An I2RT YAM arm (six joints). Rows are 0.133 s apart.
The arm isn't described. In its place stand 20 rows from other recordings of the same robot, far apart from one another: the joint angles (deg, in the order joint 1, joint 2, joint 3, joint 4, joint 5, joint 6), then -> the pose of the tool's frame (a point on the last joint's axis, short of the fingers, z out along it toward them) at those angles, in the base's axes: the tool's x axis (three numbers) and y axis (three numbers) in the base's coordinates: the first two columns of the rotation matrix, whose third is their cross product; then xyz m.
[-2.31 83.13 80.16 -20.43 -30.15 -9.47] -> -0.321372, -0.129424, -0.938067, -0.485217, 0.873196, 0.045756, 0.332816, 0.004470, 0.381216
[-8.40 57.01 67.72 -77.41 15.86 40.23] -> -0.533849, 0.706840, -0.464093, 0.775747, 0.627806, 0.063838, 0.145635, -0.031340, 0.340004
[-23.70 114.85 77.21 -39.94 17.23 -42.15] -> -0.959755, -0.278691, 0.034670, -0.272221, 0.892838, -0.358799, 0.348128, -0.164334, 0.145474
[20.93 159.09 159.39 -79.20 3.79 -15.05] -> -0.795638, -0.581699, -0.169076, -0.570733, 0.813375, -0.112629, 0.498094, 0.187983, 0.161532
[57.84 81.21 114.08 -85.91 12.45 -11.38] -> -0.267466, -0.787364, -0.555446, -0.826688, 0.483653, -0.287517, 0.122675, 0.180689, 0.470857
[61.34 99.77 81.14 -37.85 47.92 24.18] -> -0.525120, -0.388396, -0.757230, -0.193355, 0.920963, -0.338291, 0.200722, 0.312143, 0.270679
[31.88 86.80 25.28 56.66 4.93 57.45] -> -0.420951, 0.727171, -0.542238, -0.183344, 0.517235, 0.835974, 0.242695, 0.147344, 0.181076
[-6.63 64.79 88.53 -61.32 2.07 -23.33] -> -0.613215, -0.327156, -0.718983, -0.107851, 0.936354, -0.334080, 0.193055, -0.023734, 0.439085
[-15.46 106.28 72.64 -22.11 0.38 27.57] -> -0.581177, 0.640935, -0.501433, 0.608209, 0.751490, 0.255625, 0.378620, -0.104961, 0.190552
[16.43 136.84 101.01 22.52 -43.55 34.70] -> -0.664351, 0.234257, -0.709762, -0.571552, 0.452693, 0.684395, 0.514323, 0.177239, 0.176338
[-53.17 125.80 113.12 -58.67 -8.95 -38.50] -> -0.918135, 0.200113, -0.342028, 0.241880, 0.966688, -0.083713, 0.281096, -0.366100, 0.228946
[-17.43 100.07 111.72 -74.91 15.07 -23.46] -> -0.941202, -0.107422, -0.320311, 0.028508, 0.919469, -0.392127, 0.324249, -0.111501, 0.384886
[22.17 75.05 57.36 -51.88 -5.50 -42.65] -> -0.362806, -0.876076, -0.317590, -0.887020, 0.429123, -0.170435, 0.222581, 0.094383, 0.248729
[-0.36 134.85 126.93 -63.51 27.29 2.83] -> -0.939276, 0.049780, -0.339533, 0.198211, 0.886386, -0.418370, 0.490646, -0.019405, 0.226197
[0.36 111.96 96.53 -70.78 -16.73 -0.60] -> -0.997476, -0.016296, -0.069104, -0.035492, 0.957415, 0.286525, 0.377931, 0.012623, 0.243143
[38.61 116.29 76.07 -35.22 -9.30 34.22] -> -0.989556, -0.080007, -0.119911, -0.110126, 0.956340, 0.270713, 0.301303, 0.247976, 0.132179
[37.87 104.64 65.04 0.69 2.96 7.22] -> -0.564955, -0.280335, -0.776040, -0.514409, 0.855031, 0.065618, 0.316094, 0.243479, 0.190183
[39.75 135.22 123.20 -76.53 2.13 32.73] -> -0.991667, -0.122006, -0.041376, -0.121369, 0.992452, -0.017574, 0.356272, 0.294588, 0.197582
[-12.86 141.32 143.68 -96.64 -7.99 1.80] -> -0.964477, 0.252092, 0.078948, 0.260946, 0.955697, 0.136200, 0.449815, -0.097615, 0.239581
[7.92 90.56 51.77 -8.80 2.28 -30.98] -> -0.569783, -0.598551, -0.563102, -0.471683, 0.799299, -0.372339, 0.322126, 0.043384, 0.189871
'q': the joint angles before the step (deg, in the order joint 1, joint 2, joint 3, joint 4, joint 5, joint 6). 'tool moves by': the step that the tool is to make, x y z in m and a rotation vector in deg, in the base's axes. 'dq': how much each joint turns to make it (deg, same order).
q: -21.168 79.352 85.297 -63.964 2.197 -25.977
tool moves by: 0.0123 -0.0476 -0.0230 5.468 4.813 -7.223
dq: -8.049 7.920 2.901 -1.670 -2.932 0.672
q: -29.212 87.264 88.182 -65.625 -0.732 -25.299
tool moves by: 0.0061 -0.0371 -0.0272 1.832 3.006 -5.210
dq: -5.221 5.595 -0.090 2.166 0.022 -0.020
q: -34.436 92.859 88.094 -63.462 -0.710 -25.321
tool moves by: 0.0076 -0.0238 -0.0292 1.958 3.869 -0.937
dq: -2.553 5.493 0.014 1.173 0.088 -1.745
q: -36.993 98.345 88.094 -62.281 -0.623 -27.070
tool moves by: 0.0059 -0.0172 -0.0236 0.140 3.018 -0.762
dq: -1.484 4.256 0.003 1.783 1.465 -1.178
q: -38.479 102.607 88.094 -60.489 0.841 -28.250
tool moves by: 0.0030 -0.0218 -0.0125 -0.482 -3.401 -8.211
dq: -2.332 2.555 0.007 5.389 -0.063 6.148
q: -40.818 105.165 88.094 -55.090 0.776 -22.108
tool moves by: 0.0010 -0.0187 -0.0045 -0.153 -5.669 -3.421
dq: -2.276 1.313 0.010 5.653 -3.061 2.335
